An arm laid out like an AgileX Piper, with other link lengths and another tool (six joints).
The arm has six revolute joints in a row. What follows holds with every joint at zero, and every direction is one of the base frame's.
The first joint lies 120.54 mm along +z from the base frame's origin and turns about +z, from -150 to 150 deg.
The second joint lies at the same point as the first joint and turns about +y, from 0 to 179.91 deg.
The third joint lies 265.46 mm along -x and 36.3 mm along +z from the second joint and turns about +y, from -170 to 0 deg.
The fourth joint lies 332.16 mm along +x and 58.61 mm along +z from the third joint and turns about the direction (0.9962, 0, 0.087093), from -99.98 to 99.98 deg.
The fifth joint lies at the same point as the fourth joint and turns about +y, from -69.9 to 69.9 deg.
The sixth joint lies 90.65 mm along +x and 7.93 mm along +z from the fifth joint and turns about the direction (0.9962, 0, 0.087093), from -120 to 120 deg.
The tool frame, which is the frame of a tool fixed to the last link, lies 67.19 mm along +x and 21 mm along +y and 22.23 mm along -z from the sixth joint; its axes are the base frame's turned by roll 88.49, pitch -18.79 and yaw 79.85 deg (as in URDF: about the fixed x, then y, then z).
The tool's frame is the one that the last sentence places.
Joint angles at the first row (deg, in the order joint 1, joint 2, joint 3, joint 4, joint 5, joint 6):
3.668 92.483 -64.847 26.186 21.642 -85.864
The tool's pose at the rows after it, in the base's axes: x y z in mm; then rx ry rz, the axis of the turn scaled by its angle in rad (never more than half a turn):
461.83 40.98 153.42 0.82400 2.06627 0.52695
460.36 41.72 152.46 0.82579 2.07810 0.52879
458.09 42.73 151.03 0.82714 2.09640 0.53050
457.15 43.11 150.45 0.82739 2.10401 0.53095
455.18 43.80 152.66 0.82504 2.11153 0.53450
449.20 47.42 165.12 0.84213 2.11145 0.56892
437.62 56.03 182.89 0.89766 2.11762 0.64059
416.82 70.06 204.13 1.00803 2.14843 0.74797
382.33 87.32 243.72 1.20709 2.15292 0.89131
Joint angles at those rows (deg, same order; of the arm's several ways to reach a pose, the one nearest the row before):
3.669 92.483 -64.846 26.351 21.641 -85.863
3.668 92.484 -64.847 26.435 22.323 -85.866
3.669 92.483 -64.847 26.476 23.358 -85.864
3.668 92.483 -64.847 26.476 23.784 -85.864
3.668 92.073 -64.847 26.476 24.571 -85.864
3.621 90.189 -64.846 27.733 26.650 -85.455
3.621 87.399 -64.847 30.321 30.437 -83.704
3.621 83.837 -64.847 33.531 36.941 -79.141
3.621 77.535 -64.847 36.126 45.300 -68.334

